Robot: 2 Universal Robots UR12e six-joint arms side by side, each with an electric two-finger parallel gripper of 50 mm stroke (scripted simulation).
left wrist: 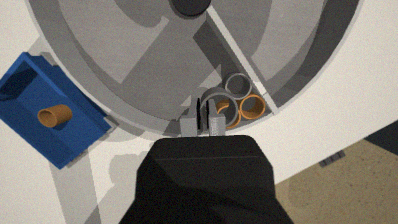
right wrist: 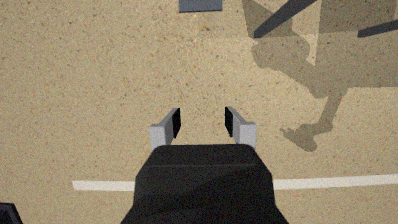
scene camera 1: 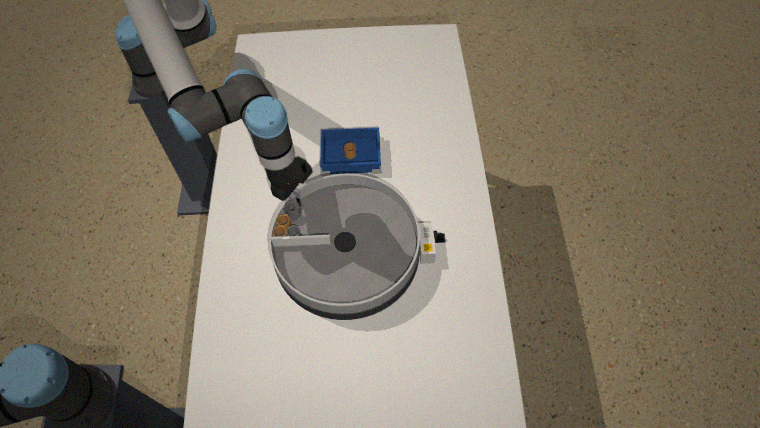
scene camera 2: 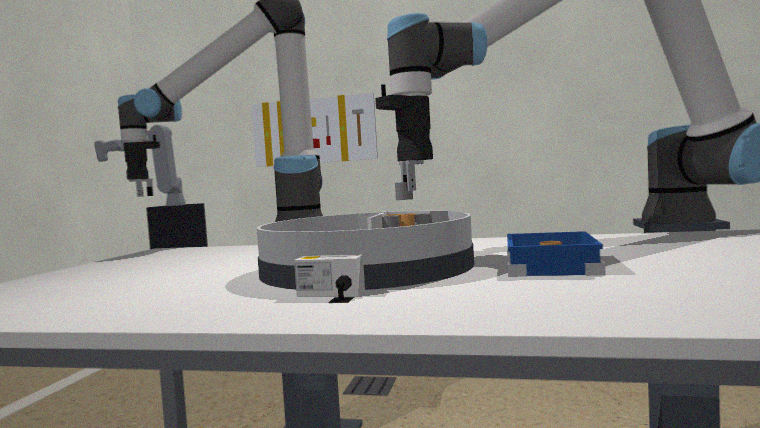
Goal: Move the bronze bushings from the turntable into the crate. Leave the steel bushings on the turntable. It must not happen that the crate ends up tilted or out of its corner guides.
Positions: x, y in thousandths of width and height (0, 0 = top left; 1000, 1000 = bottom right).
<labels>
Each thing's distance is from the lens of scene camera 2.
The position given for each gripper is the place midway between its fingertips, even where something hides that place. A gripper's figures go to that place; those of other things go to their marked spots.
left gripper (scene camera 2: 539, 445): 116 cm
right gripper (scene camera 2: 191, 459): 218 cm
blue crate (scene camera 2: 712, 609): 93 cm
</labels>
